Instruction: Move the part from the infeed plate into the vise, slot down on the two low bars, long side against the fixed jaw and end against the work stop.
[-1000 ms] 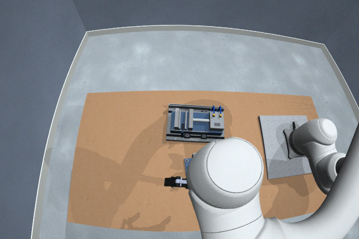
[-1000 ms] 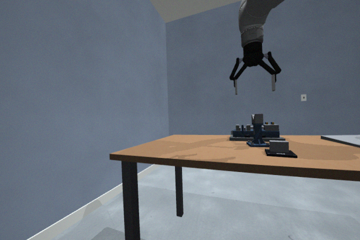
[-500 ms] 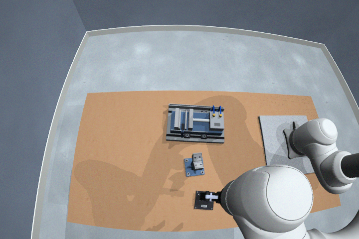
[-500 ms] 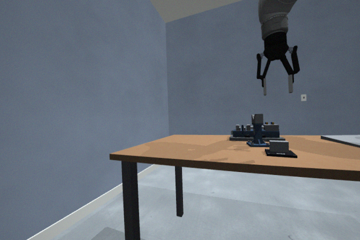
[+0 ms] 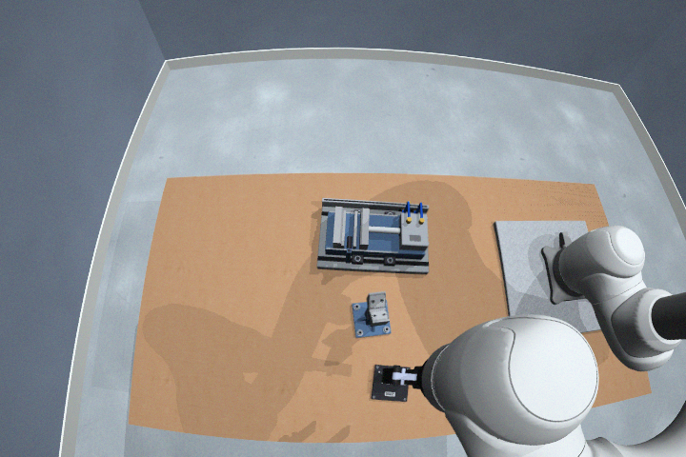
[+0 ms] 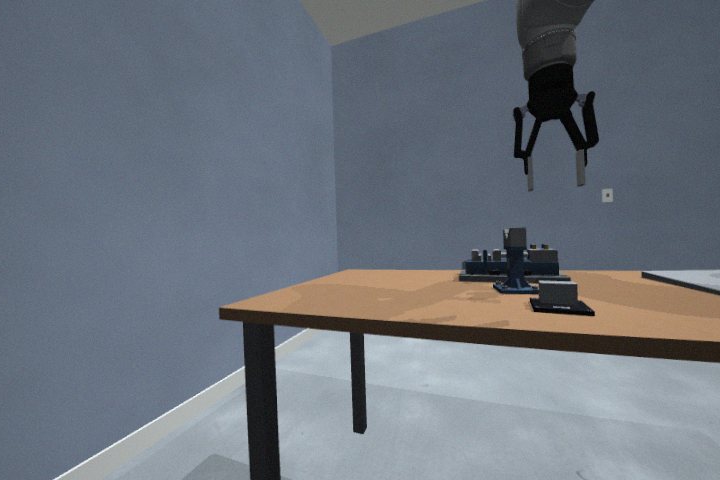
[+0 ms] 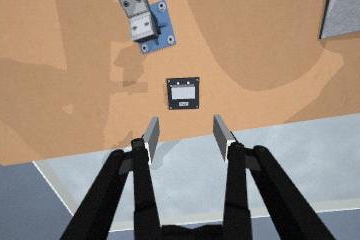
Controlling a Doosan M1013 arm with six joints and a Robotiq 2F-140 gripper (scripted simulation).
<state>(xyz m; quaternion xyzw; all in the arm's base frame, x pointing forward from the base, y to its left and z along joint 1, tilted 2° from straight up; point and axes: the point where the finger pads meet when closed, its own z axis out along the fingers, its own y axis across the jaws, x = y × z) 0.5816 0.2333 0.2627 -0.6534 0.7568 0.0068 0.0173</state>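
My hand is 23 cm above the part. Also, from my hand: work stop 10 cm ahead, 33 cm to the right, 17 cm below; then V-block post 5 cm ahead, 16 cm to the right, 20 cm below; then black infeed plate 1 cm to the left, 26 cm below.
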